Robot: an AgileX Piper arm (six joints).
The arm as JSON. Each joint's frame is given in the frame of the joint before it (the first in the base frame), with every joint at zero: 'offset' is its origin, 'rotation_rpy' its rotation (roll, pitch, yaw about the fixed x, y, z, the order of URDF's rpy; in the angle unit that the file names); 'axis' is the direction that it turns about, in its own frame. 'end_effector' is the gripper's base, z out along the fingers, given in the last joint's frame.
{
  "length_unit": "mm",
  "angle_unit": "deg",
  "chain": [
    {
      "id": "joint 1",
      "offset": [
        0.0,
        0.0,
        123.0
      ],
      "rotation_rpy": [
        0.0,
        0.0,
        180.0
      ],
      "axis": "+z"
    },
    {
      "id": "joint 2",
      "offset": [
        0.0,
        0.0,
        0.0
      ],
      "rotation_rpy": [
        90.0,
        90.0,
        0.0
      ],
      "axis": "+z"
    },
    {
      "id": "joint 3",
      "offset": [
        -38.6,
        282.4,
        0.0
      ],
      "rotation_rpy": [
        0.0,
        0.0,
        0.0
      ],
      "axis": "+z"
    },
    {
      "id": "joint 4",
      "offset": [
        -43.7,
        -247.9,
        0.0
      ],
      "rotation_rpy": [
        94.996,
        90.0,
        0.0
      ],
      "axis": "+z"
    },
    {
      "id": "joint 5",
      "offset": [
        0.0,
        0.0,
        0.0
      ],
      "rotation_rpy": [
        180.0,
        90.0,
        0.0
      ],
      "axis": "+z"
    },
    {
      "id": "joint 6",
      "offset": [
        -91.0,
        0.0,
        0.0
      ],
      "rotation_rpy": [
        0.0,
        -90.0,
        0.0
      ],
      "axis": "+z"
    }
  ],
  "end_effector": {
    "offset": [
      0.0,
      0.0,
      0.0
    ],
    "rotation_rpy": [
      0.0,
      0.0,
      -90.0
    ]
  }
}
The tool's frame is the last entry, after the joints.
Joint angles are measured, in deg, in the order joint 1, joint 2, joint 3, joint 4, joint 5, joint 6. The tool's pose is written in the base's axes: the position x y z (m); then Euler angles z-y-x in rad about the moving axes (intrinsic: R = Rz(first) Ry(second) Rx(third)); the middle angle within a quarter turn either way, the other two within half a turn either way. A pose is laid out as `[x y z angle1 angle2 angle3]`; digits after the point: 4 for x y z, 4 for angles.
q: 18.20, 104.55, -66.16, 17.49, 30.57, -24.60
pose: [0.3480 0.1290 0.1870 -2.6393 0.4931 3.0743]
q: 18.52, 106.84, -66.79, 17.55, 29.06, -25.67
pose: [0.3538 0.1326 0.1759 -2.6182 0.4897 3.0874]
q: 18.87, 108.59, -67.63, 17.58, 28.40, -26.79
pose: [0.3582 0.1362 0.1684 -2.5928 0.4856 3.0984]
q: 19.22, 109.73, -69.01, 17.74, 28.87, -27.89
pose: [0.3623 0.1405 0.1667 -2.5670 0.4837 3.1035]
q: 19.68, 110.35, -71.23, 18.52, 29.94, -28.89
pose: [0.3675 0.1467 0.1720 -2.5484 0.4977 3.0996]
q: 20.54, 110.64, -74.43, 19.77, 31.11, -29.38
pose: [0.3739 0.1571 0.1843 -2.5374 0.5341 3.0888]
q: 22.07, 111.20, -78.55, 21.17, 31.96, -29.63
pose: [0.3808 0.1732 0.1998 -2.5204 0.5869 3.0778]
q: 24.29, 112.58, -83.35, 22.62, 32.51, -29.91
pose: [0.3871 0.1953 0.2133 -2.4920 0.6422 3.0665]
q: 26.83, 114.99, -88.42, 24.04, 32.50, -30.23
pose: [0.3930 0.2211 0.2211 -2.4599 0.6931 3.0555]
